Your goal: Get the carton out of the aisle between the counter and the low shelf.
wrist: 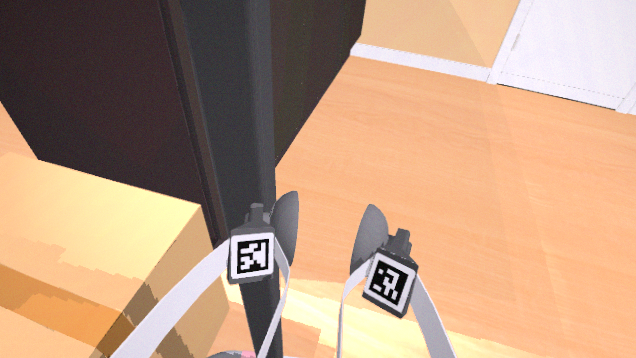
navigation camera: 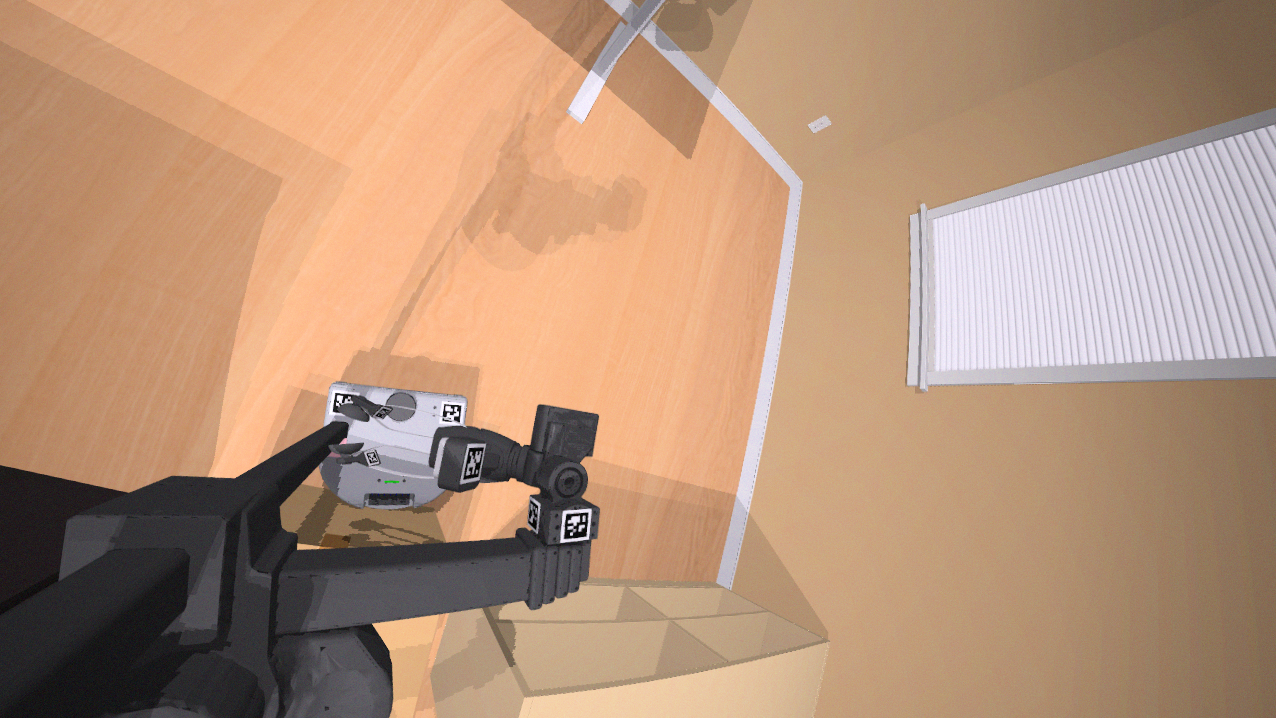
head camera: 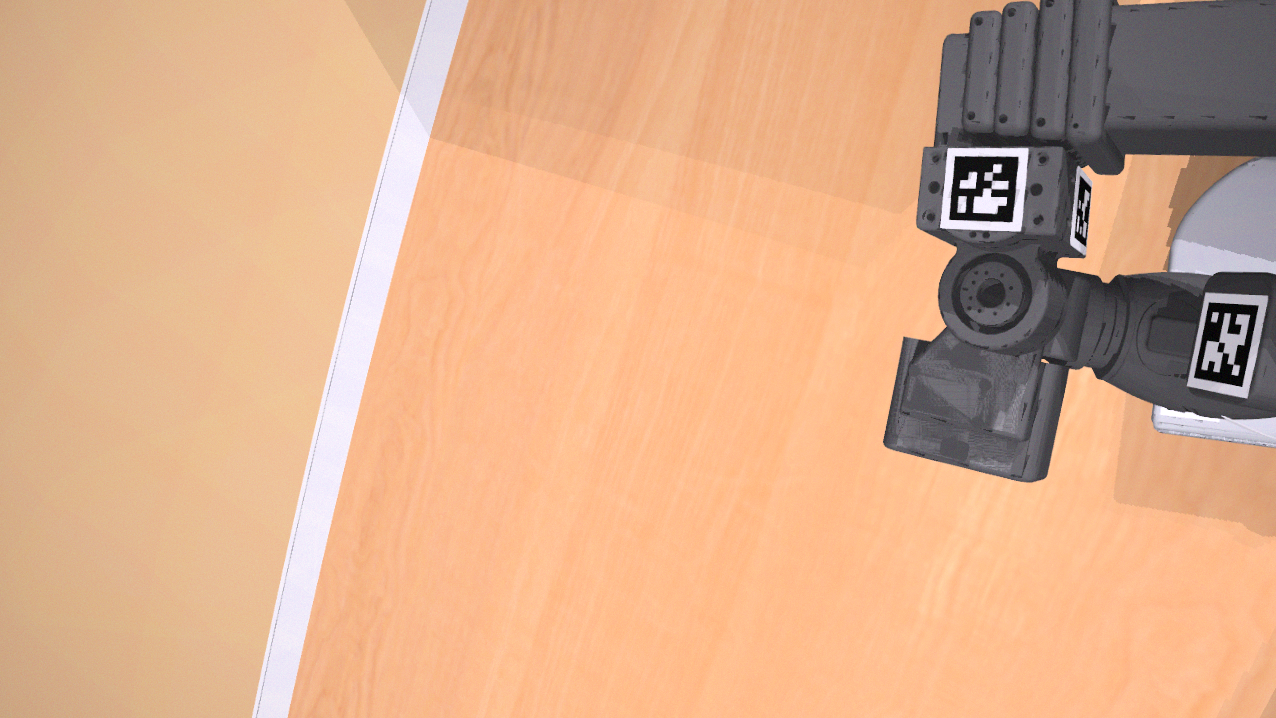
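Note:
The tan carton with a brown tape strip stands at the lower left of the wrist view, close to the dark counter. Parts of the carton show behind the base and below the arm in the navigation view, mostly hidden. The low shelf stands at the bottom of that view, against the wall. My gripper is open and empty, folded back above my base and apart from the carton. In the head view its fingers are outside the picture, and carton, counter and shelf do not show.
My dark mast rises between gripper and counter. My arm is drawn in, its end near the low shelf. A white bar lies on the floor at the top. A wall with white skirting runs alongside. A white door is at upper right.

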